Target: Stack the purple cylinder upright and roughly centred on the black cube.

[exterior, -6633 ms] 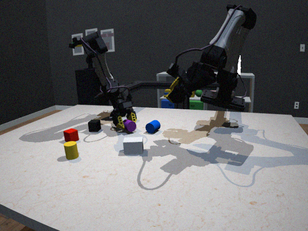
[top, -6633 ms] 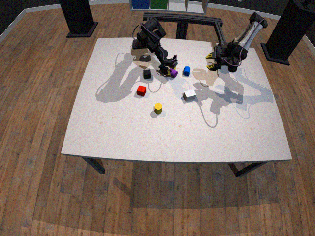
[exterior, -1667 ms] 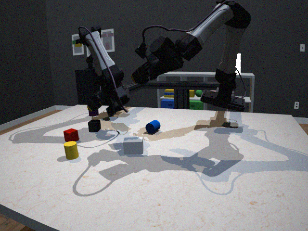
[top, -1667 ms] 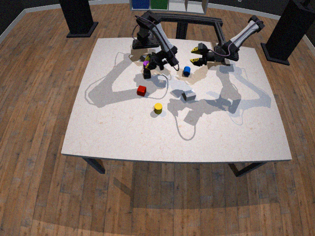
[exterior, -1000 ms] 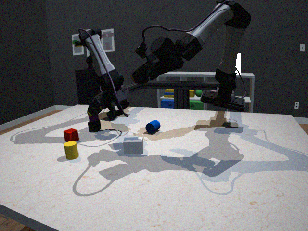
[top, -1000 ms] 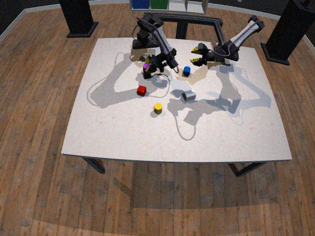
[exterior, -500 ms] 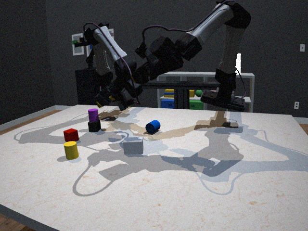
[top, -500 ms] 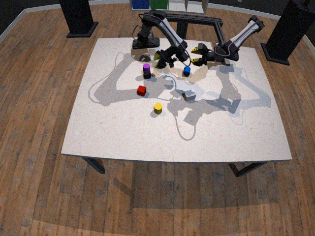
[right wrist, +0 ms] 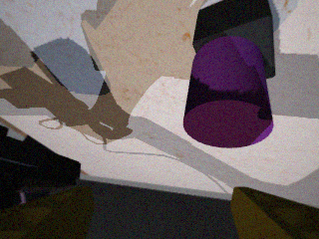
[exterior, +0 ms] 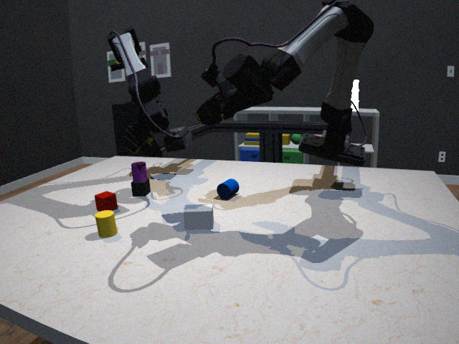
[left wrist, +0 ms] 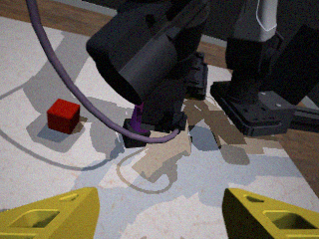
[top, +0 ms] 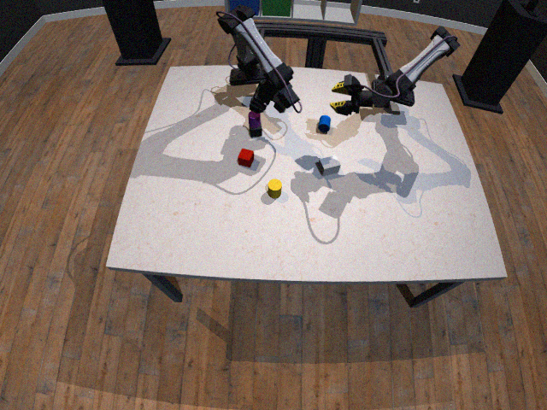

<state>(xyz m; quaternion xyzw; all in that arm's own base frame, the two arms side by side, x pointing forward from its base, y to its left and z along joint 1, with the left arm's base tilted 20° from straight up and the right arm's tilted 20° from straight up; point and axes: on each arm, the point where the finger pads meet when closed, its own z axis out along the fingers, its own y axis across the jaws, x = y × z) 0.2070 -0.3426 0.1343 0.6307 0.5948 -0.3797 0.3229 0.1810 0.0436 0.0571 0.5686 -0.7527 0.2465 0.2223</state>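
The purple cylinder lies 8 cm below my right hand, 3 cm ahead of it and 1 cm to the right of it. The rest, counted from my right hand: blue cylinder: 28 cm to the left, 13 cm below, 4 cm behind; then red cube: 19 cm ahead, 13 cm below, 1 cm to the right; then black cube: 13 cm below, 3 cm ahead.
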